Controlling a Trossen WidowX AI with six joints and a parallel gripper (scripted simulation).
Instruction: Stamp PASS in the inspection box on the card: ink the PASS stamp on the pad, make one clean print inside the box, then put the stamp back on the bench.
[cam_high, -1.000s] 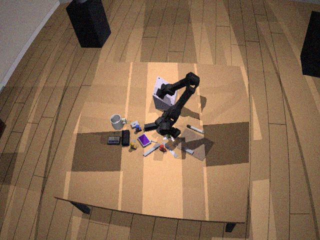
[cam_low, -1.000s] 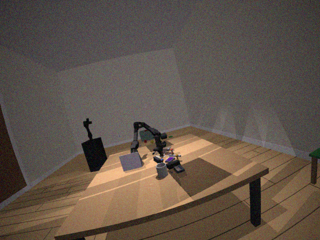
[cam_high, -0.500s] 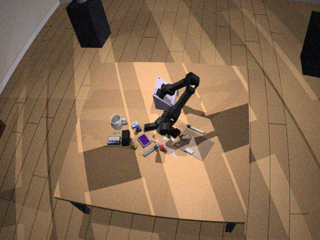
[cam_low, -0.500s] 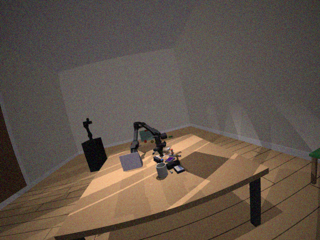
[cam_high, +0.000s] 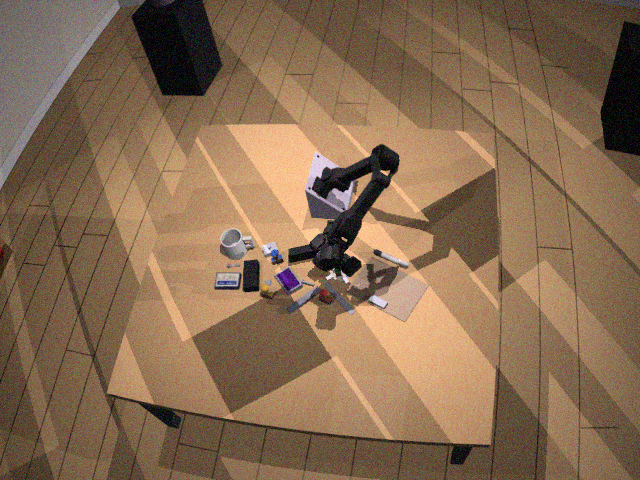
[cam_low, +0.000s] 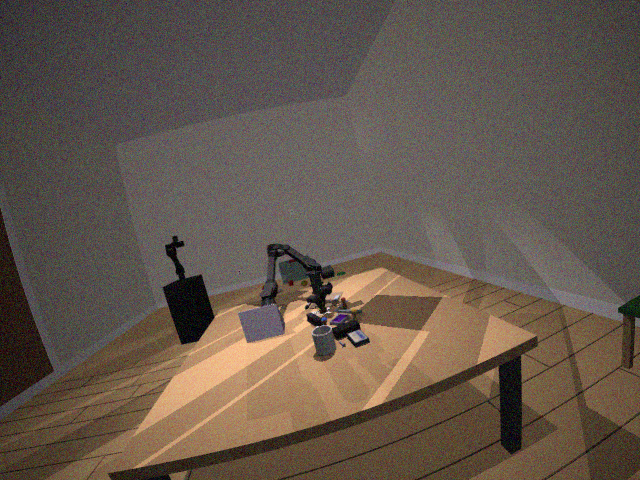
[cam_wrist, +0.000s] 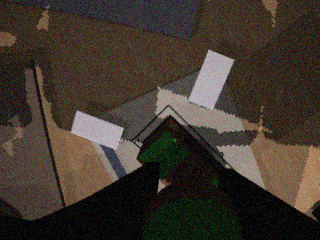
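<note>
Right now the white card is 3 cm below my gripper tip, 2 cm behind it and 1 cm to the left of it. The rest, counted from my gripper tip: purple ink pad: 16 cm to the right, 7 cm ahead, 2 cm below; then green-handled PASS stamp: right at my gripper tip; then red-knobbed stamp: 12 cm ahead, 1 cm to the right.
</note>
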